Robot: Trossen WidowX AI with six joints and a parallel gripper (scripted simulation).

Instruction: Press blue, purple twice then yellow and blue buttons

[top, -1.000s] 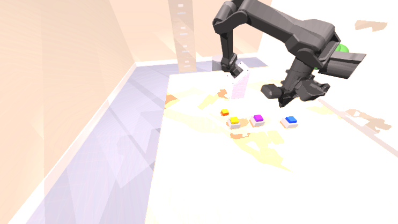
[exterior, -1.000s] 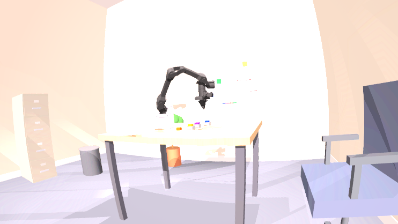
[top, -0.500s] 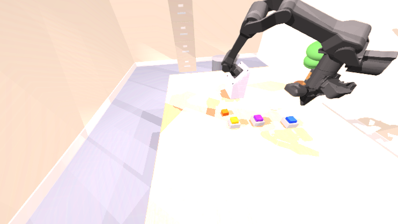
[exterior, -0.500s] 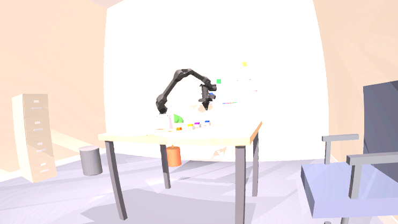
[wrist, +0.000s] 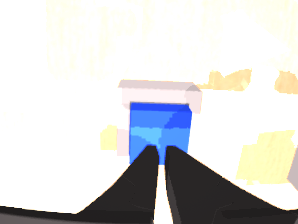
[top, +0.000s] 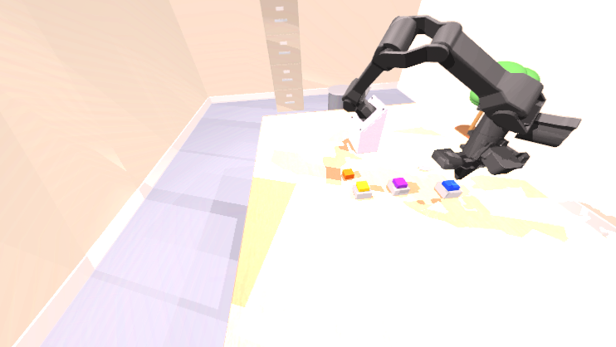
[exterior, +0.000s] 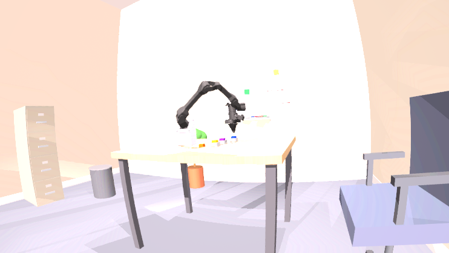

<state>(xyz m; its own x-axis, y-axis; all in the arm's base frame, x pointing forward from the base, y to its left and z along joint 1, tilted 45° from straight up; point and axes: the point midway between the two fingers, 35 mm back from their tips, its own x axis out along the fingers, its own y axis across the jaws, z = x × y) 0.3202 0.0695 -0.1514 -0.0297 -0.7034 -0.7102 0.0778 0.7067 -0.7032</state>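
My gripper tip is now 3 cm above the blue button. Also, from my gripper tip: orange block: 14 cm behind, 28 cm to the right, 5 cm below; yellow button: 5 cm behind, 26 cm to the right, 3 cm below; purple button: 4 cm behind, 14 cm to the right, 3 cm below.
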